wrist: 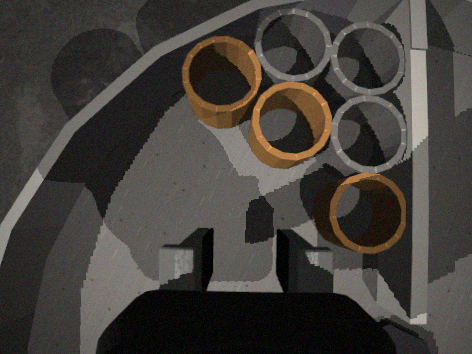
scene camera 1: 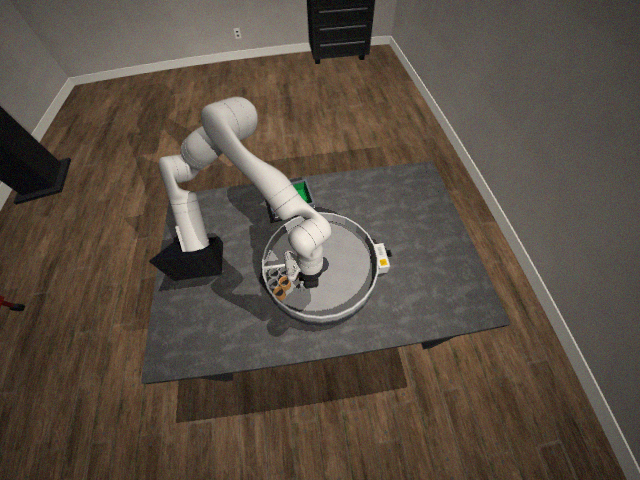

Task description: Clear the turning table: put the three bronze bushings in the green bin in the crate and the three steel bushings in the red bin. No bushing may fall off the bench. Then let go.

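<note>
Three bronze bushings stand upright on the turning table: one at the left by the rim, one in the middle, one at the lower right beside the straight divider. Three steel bushings stand upright, grouped close behind and between them. In the wrist view my gripper is partly open and empty, with bare turntable between its fingers; the lower-right bronze bushing is to the right of its right finger. The green bin shows in the crate; the arm hides the red bin.
The turntable's raised rim curves around the bushings at the left. A white box with a yellow label sits against the rim's right side. The arm's black base mount stands at the bench's left. The crate is behind the turntable, partly under the arm.
</note>
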